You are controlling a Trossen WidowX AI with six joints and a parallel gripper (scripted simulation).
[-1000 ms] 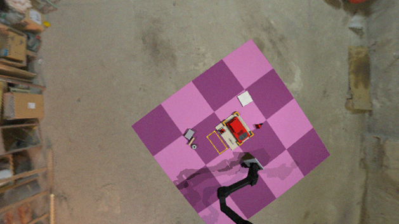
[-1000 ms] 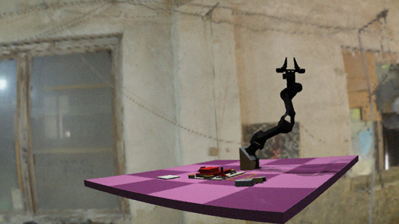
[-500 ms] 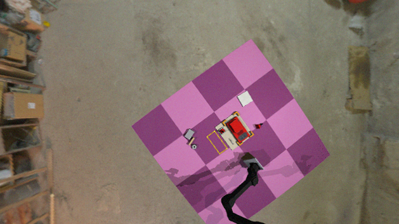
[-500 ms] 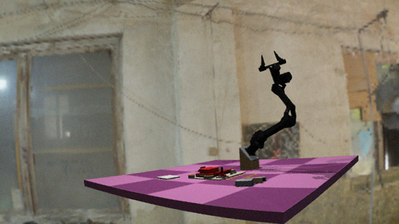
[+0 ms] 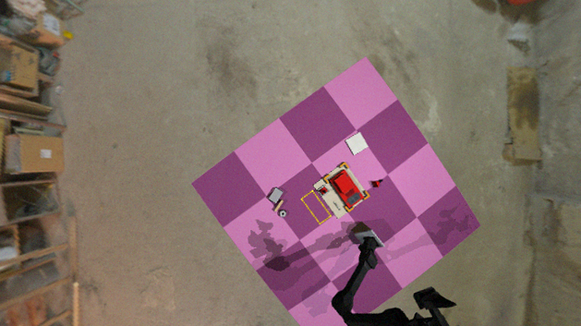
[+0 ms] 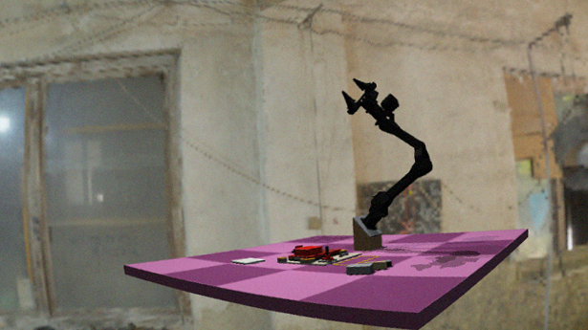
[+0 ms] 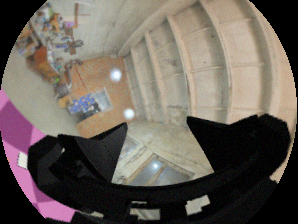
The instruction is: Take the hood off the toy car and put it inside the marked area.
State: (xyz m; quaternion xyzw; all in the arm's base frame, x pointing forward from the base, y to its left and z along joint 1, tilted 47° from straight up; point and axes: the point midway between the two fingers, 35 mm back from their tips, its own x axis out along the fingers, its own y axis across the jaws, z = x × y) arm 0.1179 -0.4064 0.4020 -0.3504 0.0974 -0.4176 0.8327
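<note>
The hood is 67 cm below my gripper tip, 26 cm ahead of it and 6 cm to the right of it. From my gripper tip the other things lie so: beige stick 70 cm below, 35 cm ahead, 32 cm to the left; then wheel 70 cm below, 32 cm to the left, 30 cm ahead; then white flat tile 71 cm below, 40 cm ahead, 26 cm to the right.
</note>
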